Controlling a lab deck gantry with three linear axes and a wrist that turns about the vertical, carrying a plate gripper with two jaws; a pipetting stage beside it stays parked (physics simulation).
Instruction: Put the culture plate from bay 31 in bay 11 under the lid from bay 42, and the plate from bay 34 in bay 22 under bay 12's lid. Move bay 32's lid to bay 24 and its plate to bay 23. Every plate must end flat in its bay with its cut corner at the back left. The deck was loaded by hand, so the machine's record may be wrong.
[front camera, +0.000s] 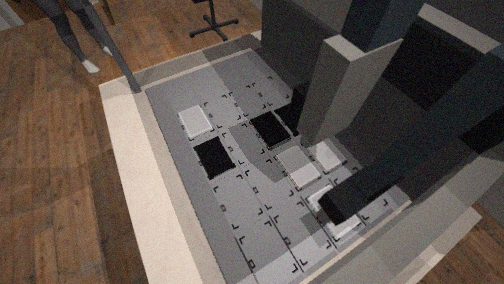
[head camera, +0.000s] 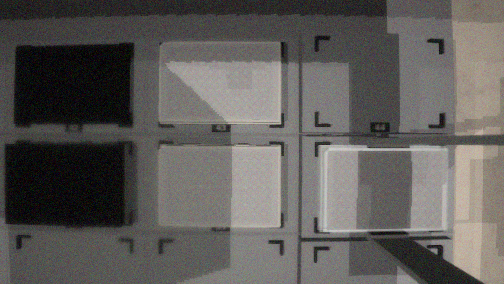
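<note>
A pale plate with a bright rim lies in bay 34. My gripper is low over it; its jaws are open, one along each long side in the head view. Black lids cover bay 32 and bay 42; whether a plate is under either is hidden. Another black lid lies in bay 12. A pale plate lies in bay 11. Bays 22, 23 and 24 show corner marks in the front view.
Pale plates lie in bay 33 and bay 43. Bay 44 shows corner marks in the head view. A pale upright column stands behind the deck and hides part of its back. A raised pale rim edges the deck.
</note>
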